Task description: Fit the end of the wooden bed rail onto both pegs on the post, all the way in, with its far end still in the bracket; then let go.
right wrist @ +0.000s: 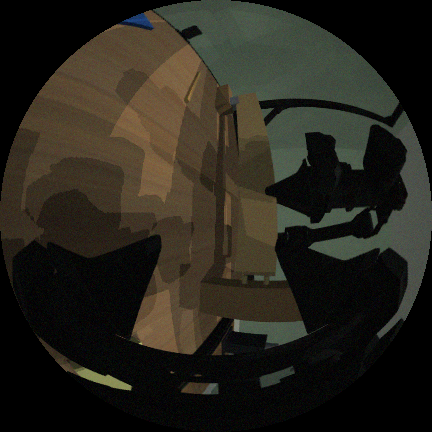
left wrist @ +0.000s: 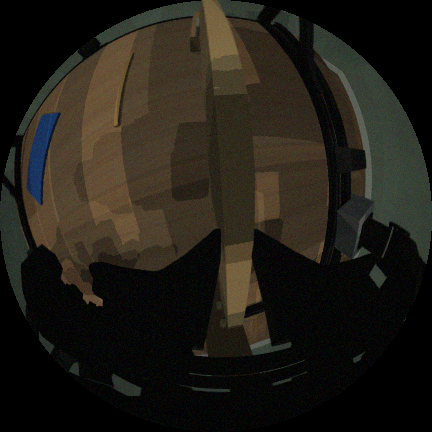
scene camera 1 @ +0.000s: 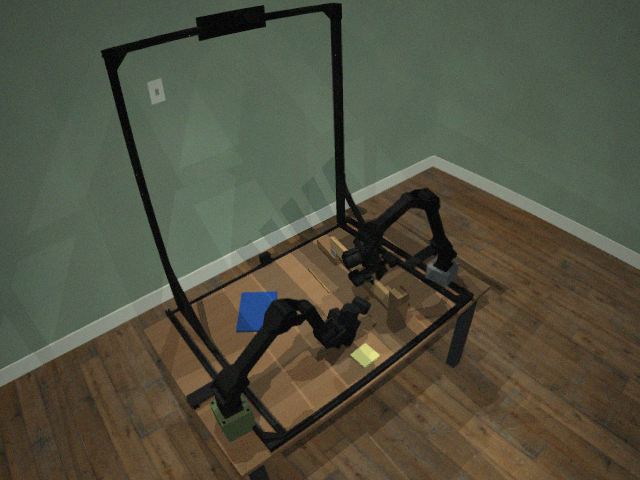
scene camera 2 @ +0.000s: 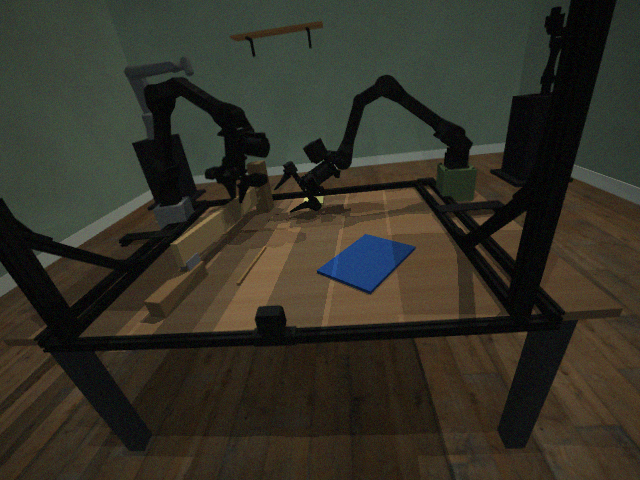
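Where they show: left gripper, fingertip midpoint: [right wrist: 266, 194] [left wrist: 235, 234] [scene camera 1: 375, 282] [scene camera 2: 237, 202]; right gripper, fingertip midpoint: [right wrist: 219, 243] [scene camera 1: 360, 313] [scene camera 2: 282, 201]; left arm's base, origin of the base link: [left wrist: 365, 230] [scene camera 1: 443, 265] [scene camera 2: 171, 202]; right arm's base, origin of the base link: [scene camera 1: 230, 406] [scene camera 2: 456, 166].
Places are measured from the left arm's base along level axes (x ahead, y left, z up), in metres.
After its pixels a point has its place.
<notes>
The light wooden rail [scene camera 1: 381, 292] @[x 0.297, y -0.101, z 0.010 m] [scene camera 2: 201, 235] @[x 0.212, y -0.369, z 0.012 m] [left wrist: 234, 175] @[x 0.261, y -0.190, z 0.027 m] [right wrist: 257, 220] @[x 0.294, y -0.112, z -0.005 m] lies across my left gripper [scene camera 2: 236, 198] @[x 0.271, y -0.150, z 0.011 m] [left wrist: 237, 231] @[x 0.271, y -0.150, z 0.011 m], which is shut on it. In the right wrist view the rail's near end faces the post [scene camera 1: 397, 310] @[x 0.362, y 0.015, z 0.040 m] [scene camera 2: 262, 191] @[x 0.340, y -0.030, z 0.000 m] [right wrist: 250, 300] @[x 0.356, y -0.016, z -0.007 m], and two pegs [right wrist: 266, 279] @[x 0.327, y -0.033, z 0.010 m] show in a narrow gap; whether their tips enter cannot be told. In the left wrist view the pegs show beside the rail's end. The rail's far end is close by the grey bracket [scene camera 2: 192, 261] @[x 0.195, y -0.432, z -0.025 m] [right wrist: 234, 101] @[x 0.201, y -0.414, z -0.027 m]; its seating is unclear. My right gripper [scene camera 2: 283, 199] @[x 0.410, y -0.111, z -0.020 m] [right wrist: 219, 243] @[x 0.410, y -0.111, z -0.020 m] is open and empty, near the post.
A wooden block [scene camera 2: 175, 293] @[x 0.172, y -0.517, z -0.052 m] lies by the bracket. A thin stick [scene camera 1: 319, 280] @[x 0.328, y -0.391, z -0.075 m] [scene camera 2: 252, 265] @[x 0.326, y -0.407, z -0.076 m] [left wrist: 124, 90] @[x 0.328, y -0.375, z -0.079 m] and a blue sheet [scene camera 1: 253, 311] @[x 0.628, y -0.469, z -0.074 m] [scene camera 2: 367, 262] @[x 0.609, y -0.481, z -0.073 m] [left wrist: 42, 157] @[x 0.568, y -0.418, z -0.074 m] lie on the table. A yellow pad [scene camera 1: 364, 355] @[x 0.522, y -0.004, z -0.072 m] lies near the post. A black frame [scene camera 1: 338, 113] @[x -0.024, y -0.569, z 0.503 m] surrounds the work area.
</notes>
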